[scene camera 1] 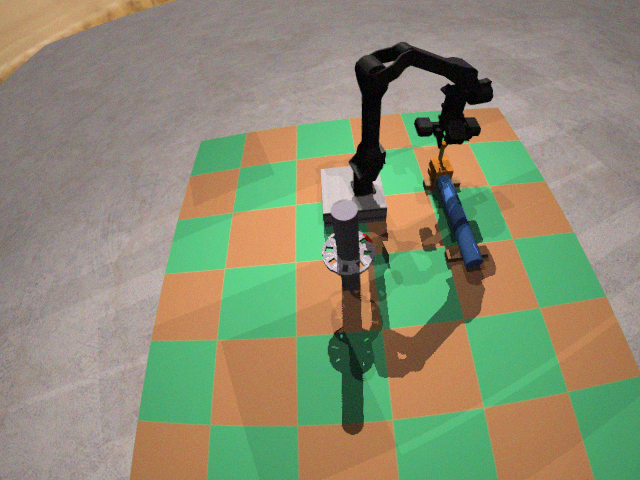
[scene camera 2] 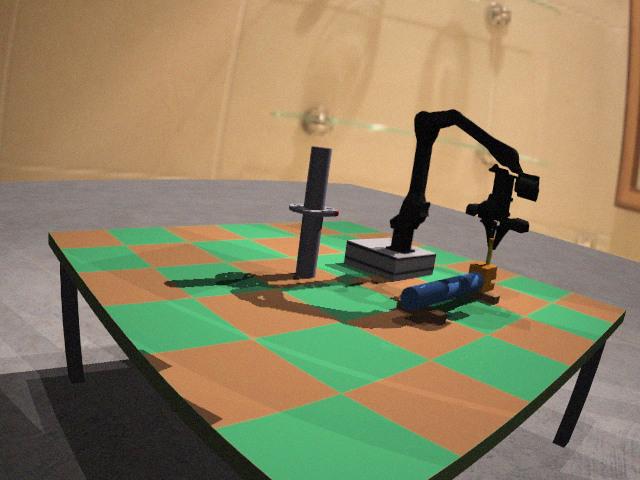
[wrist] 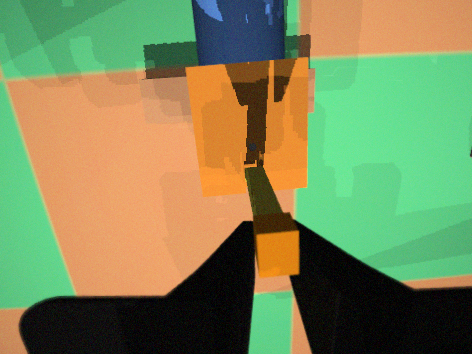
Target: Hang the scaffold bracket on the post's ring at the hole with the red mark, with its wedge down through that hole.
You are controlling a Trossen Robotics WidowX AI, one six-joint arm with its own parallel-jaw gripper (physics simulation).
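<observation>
The scaffold bracket lies on its side: a blue tube [scene camera 1: 455, 217] [scene camera 2: 439, 292] [wrist: 240, 42] with an orange head [scene camera 1: 440, 167] [scene camera 2: 483, 276] [wrist: 220, 130] at its end nearest the gripper. The gripper [scene camera 1: 442, 143] [scene camera 2: 490, 241] [wrist: 272, 224] is shut on the wedge [scene camera 1: 441, 153] [scene camera 2: 489, 254] [wrist: 278, 253], just below its orange top, above the head. The wedge's narrow olive blade slants down to the slot in the head; how deep its tip sits is hidden. The dark post [scene camera 1: 346, 232] [scene camera 2: 317, 175] stands upright with the grey ring [scene camera 1: 327, 256] [scene camera 2: 296, 209] around it. The red mark [scene camera 1: 367, 237] [scene camera 2: 336, 212] is on the ring's robot side.
Two low brown supports [scene camera 1: 454, 254] [scene camera 2: 433, 316] hold the bracket above the green and orange chequered table [scene camera 1: 258, 377] [scene camera 2: 289, 356]. The arm's pale base block [scene camera 1: 336, 191] [scene camera 2: 369, 259] stands between the post and the bracket's side of the table, behind the post in the first scene view.
</observation>
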